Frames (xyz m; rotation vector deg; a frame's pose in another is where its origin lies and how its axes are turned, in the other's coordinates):
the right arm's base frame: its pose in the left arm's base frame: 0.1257 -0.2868 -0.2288 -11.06 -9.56 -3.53
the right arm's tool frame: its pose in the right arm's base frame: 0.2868 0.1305 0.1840 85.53 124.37 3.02
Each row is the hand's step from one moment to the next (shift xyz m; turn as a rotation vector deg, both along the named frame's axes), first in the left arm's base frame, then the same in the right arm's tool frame.
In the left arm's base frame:
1: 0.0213 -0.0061 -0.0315 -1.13 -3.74 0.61
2: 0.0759 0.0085 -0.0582 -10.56 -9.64 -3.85
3: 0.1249 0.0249 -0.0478 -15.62 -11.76 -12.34
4: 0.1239 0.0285 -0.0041 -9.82 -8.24 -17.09
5: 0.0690 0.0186 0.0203 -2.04 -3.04 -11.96
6: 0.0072 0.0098 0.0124 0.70 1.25 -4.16
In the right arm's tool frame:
1: 0.0103 0.0036 0.0369 -3.20 -2.25 0.56
2: 0.0298 0.0452 0.0793 -4.05 -14.18 1.30
3: 0.0301 0.0966 0.0909 -0.15 -22.41 5.68
4: 0.0079 0.1134 0.0570 4.61 -17.89 10.73
5: -0.0064 0.0727 0.0141 4.74 -7.37 8.92
6: -0.0003 0.0146 -0.0094 3.31 -0.44 2.87

